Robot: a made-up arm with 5 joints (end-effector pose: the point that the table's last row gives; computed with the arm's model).
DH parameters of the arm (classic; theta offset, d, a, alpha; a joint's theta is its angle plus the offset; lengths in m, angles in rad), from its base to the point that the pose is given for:
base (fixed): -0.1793 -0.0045 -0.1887 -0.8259
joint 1: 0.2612 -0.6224 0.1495 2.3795
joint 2: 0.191 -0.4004 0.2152 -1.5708
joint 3: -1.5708 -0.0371 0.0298 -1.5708
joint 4: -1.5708 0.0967 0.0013 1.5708
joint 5: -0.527 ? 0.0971 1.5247
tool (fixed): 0.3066 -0.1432 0 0
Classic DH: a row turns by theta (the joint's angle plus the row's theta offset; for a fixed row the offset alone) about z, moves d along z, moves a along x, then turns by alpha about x.
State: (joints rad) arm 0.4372 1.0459 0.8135 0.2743 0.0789
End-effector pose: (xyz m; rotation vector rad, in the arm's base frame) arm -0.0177 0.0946 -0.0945 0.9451 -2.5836 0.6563
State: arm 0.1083 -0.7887 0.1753 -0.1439 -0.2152
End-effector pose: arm 0.1859 -0.0081 -0.6442 -0.0003 -1.4786 0.4157
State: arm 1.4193 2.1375 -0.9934 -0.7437 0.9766
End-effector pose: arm -0.1771 -0.2896 -0.1932 -0.0599 -1.1716 -0.6339
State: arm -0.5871 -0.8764 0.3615 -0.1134 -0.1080
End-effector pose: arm 0.3909 -0.2633 -0.4336 -0.2880 -1.7663 0.1066
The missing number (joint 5, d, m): -0.0428
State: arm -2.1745 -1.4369 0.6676 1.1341 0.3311
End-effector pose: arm 0.1567 -0.8406 -0.1017 0.7383 -2.0838 -1.5349
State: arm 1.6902 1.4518 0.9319 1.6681 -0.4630
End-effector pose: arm -0.1837 0.1462 -0.2166 1.8566 -0.3908 -1.0517
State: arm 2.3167 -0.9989 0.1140 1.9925 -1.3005
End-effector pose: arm -0.6348 -0.4563 -0.2456 -0.7749 -0.3983 0.5272
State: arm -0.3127 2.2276 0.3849 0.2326 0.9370
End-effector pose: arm -0.3945 0.0478 -0.1025 0.7285 2.5446 -0.5435
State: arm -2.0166 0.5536 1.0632 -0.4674 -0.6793
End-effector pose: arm -0.1563 -0.2305 0.1037 1.4050 1.0186 -1.3879
